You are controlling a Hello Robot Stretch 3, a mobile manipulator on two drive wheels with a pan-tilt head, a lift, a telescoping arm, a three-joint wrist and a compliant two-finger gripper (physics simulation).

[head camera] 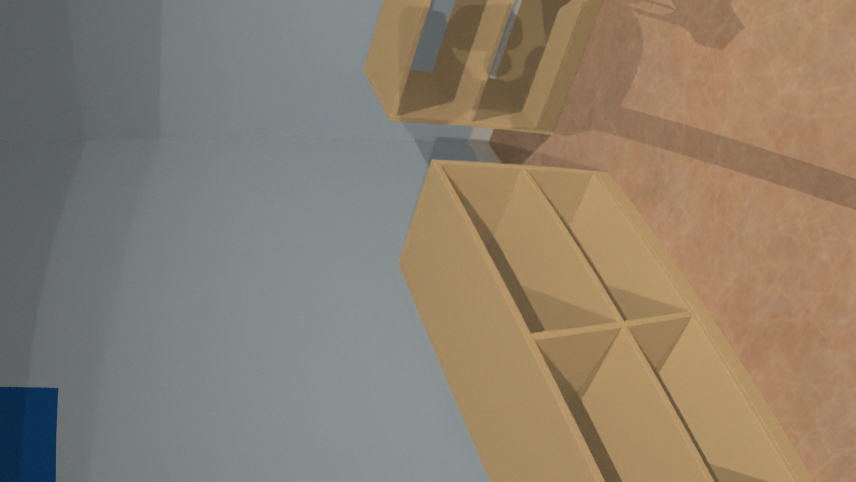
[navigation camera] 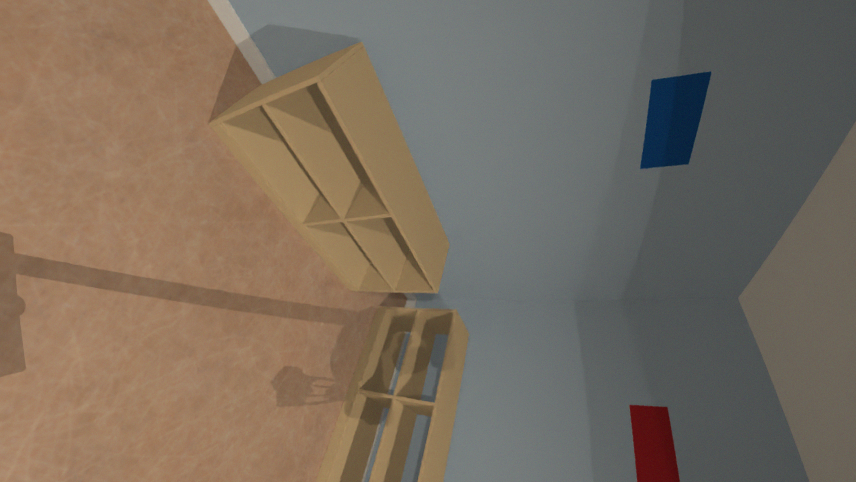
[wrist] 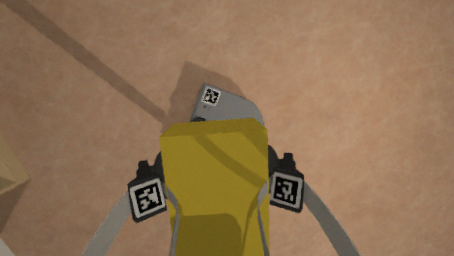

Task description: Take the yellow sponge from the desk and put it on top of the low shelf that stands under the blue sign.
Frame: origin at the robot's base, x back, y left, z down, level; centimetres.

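Seen in the pictures: gripper, fingertip midpoint: (wrist: 216,161); robot's base at its link origin: (wrist: 202,120).
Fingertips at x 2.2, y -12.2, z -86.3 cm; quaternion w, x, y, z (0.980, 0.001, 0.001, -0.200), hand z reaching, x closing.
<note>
Pixels of each thing's top centre, then the offset from my fingertips to it. "spot": a spot on its surface instead.
- yellow sponge at its top centre: (wrist: 219,211) dz -5.0, dx +0.6, dy +1.4 cm
- blue sign at its top centre: (navigation camera: 699,122) dz -98.9, dx -146.0, dy +57.6 cm
- wooden corner at a spot on its surface: (wrist: 12,172) spot: dz +79.6, dx -79.0, dy +65.8 cm
The yellow sponge (wrist: 215,170) fills the lower middle of the wrist view. My gripper (wrist: 216,161) is shut on it, with a finger pressed to each side, and holds it above the floor. The low shelf under the blue sign (head camera: 473,335) (navigation camera: 389,137) is light wood with open compartments; its bare top board faces the left in the head camera view and the right in the navigation view. The blue sign (head camera: 29,434) (navigation camera: 675,120) is on the wall above that shelf. The gripper does not show in the head or navigation view. The desk does not show in these views.
A second wooden shelf (head camera: 563,71) (navigation camera: 458,371) stands beside the first, across a narrow gap at the room corner. A red sign (navigation camera: 654,443) is on the wall above it. A wooden corner (wrist: 12,172) shows at the wrist view's left edge. The robot's grey base (wrist: 231,107) shows behind the sponge.
</note>
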